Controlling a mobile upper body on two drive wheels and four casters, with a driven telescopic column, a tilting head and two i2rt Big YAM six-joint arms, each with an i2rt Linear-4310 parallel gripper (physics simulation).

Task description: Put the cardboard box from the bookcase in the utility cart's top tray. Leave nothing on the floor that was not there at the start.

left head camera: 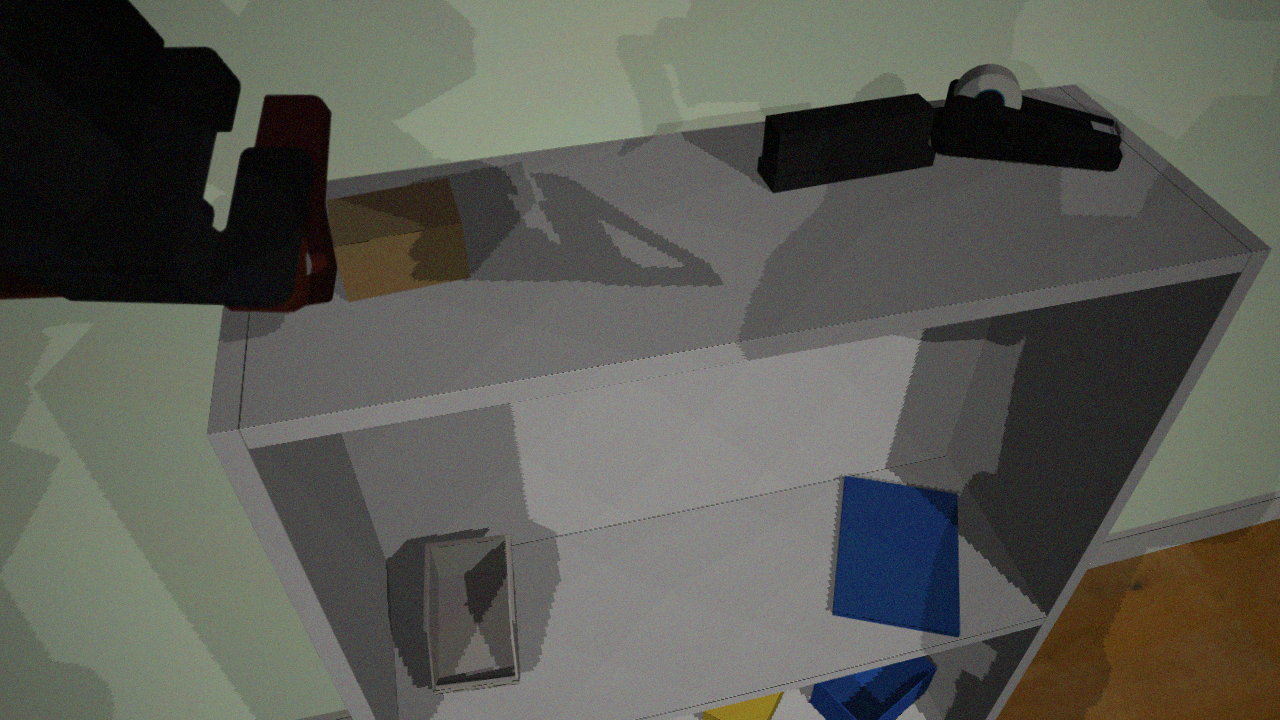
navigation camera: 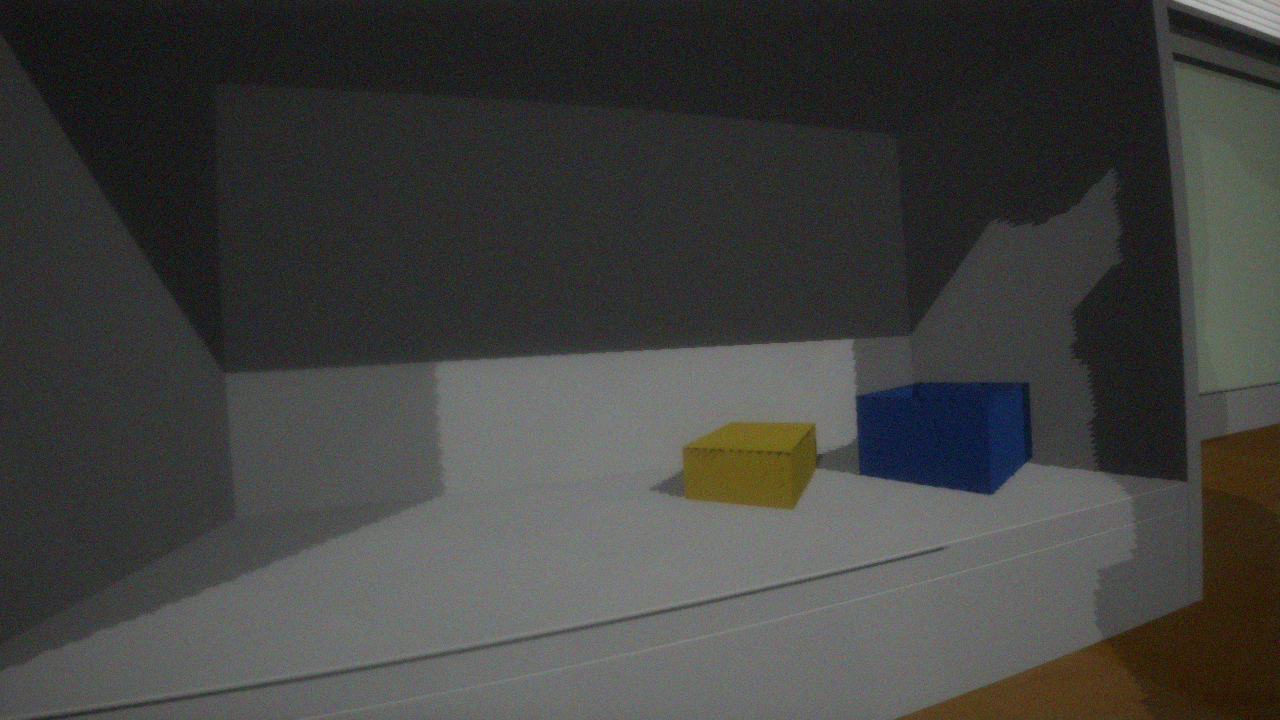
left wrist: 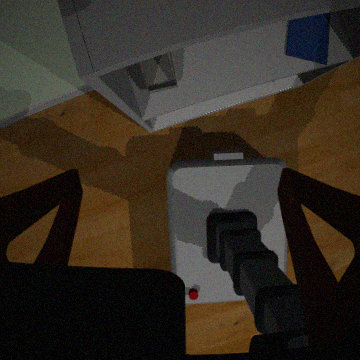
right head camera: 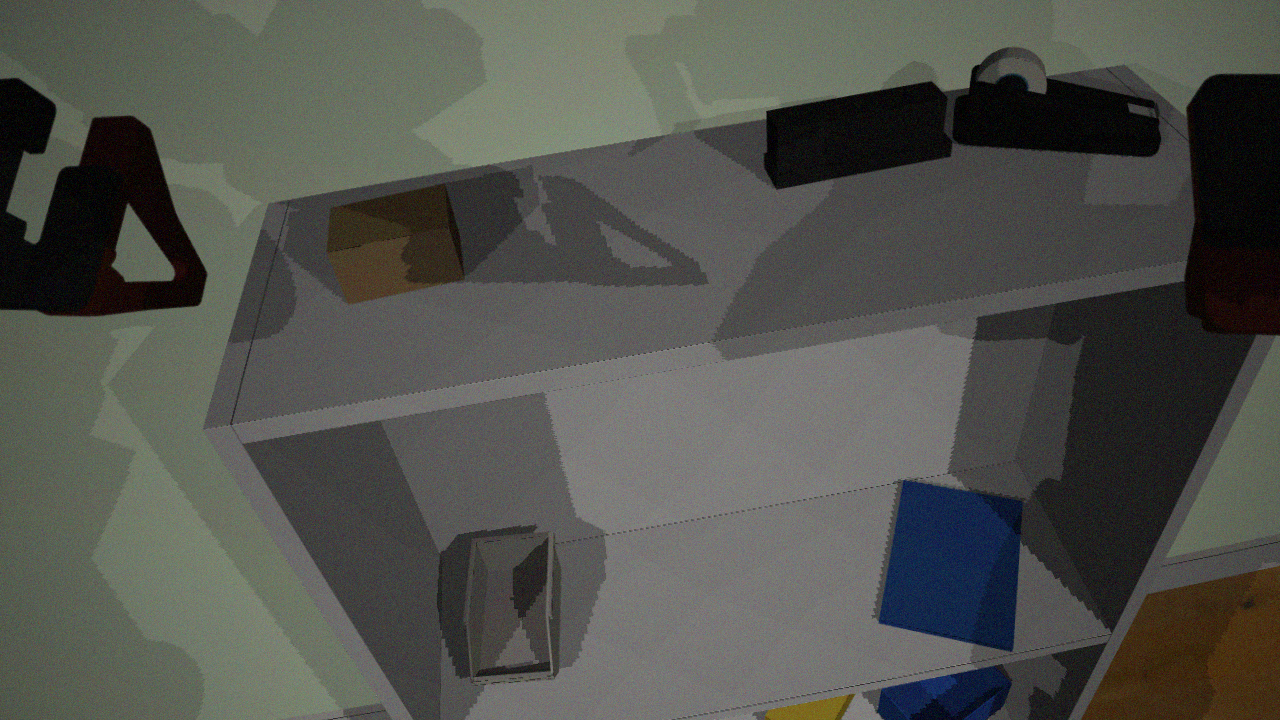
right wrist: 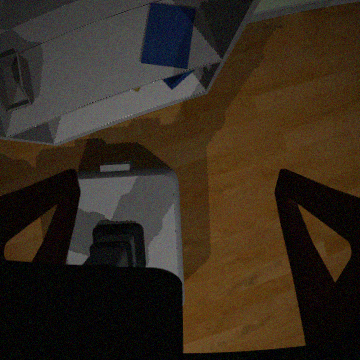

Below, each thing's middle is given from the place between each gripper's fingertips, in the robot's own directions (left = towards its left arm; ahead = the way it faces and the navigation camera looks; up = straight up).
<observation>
The black block [right head camera: 818, 141] lies 430 mm ahead of my right hand, 130 mm to the left of it and 190 mm below it. The rest, counted from my right hand: black tape dispenser [right head camera: 1011, 104] 480 mm ahead, 30 mm to the right, 180 mm below; then blue book [right head camera: 953, 571] 410 mm ahead, 10 mm to the right, 760 mm below; then brown cardboard box [left head camera: 393, 240] 290 mm ahead, 480 mm to the left, 190 mm below.
My left gripper is now 290 mm short of the brown cardboard box, 190 mm above it and 30 mm to the right of it. Round my left hand: black tape dispenser 490 mm to the right, 480 mm ahead, 180 mm below; then grey open box [left head camera: 470, 619] 730 mm below, 290 mm ahead, 40 mm to the left; then black block 430 mm ahead, 320 mm to the right, 190 mm below.
</observation>
